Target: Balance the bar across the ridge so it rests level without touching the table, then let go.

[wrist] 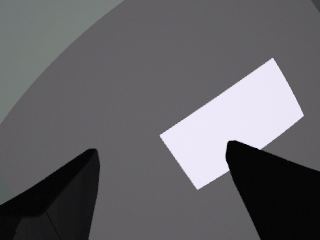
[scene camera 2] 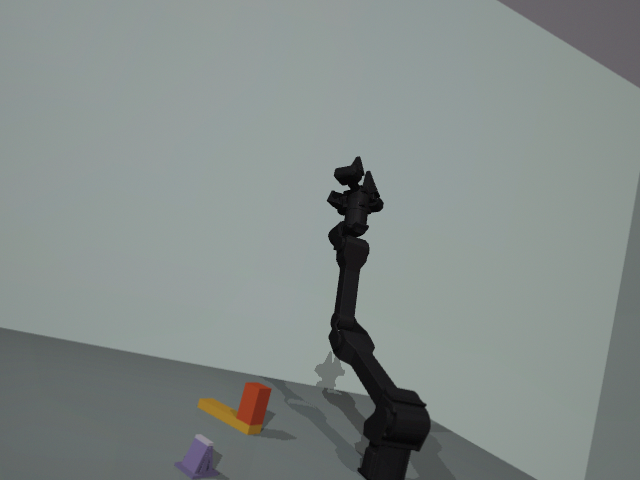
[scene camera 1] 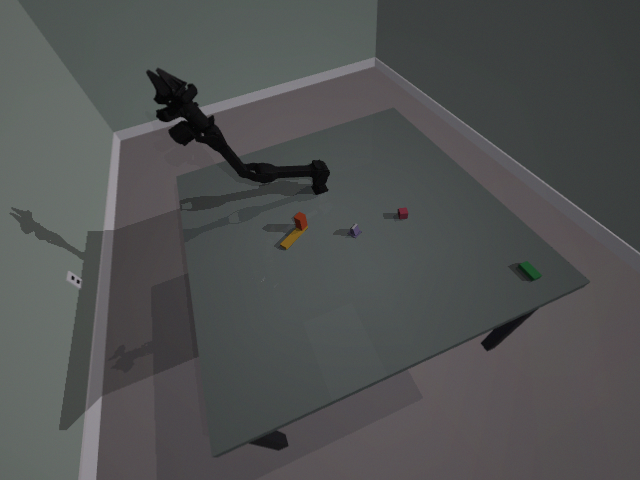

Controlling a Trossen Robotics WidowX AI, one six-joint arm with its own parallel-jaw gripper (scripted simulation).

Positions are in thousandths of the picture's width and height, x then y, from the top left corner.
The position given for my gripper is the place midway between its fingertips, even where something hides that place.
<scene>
My gripper shows in the wrist view (514,644), in scene camera 2 (568,343) and in scene camera 1 (237,145).
</scene>
